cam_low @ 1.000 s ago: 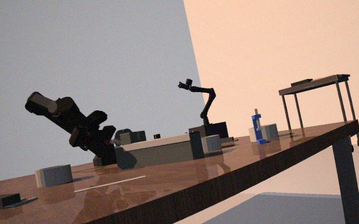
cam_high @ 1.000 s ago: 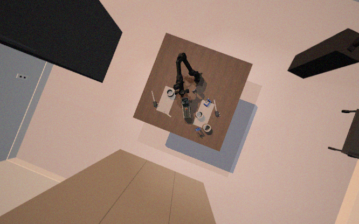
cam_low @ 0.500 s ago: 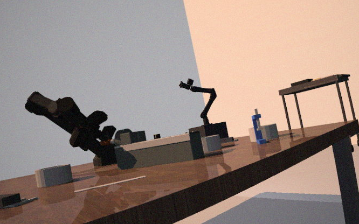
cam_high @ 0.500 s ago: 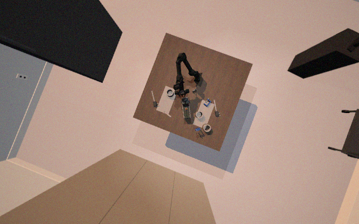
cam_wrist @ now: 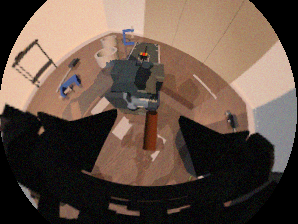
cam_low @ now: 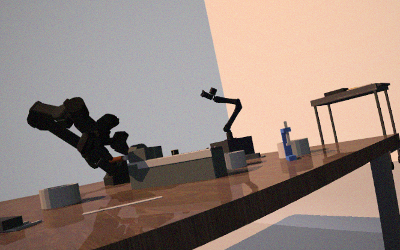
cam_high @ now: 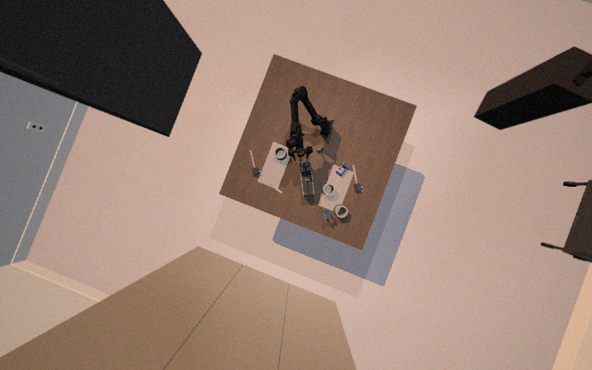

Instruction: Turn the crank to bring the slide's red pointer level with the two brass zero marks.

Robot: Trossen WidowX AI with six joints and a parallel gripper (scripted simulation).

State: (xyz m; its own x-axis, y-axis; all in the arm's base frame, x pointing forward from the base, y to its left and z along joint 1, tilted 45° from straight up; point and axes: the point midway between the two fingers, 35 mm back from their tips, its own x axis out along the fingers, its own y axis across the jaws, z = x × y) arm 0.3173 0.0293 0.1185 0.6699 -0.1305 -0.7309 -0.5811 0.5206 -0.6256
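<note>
Right now my gripper tip is 10 mm to the left of the crank handle and 10 mm past it. The rest, counted from my gripper tip: red pointer 120 mm to the left, 120 mm ahead, 10 mm below; then thin white rod 300 mm ahead, 90 mm to the right, 90 mm below.
</note>
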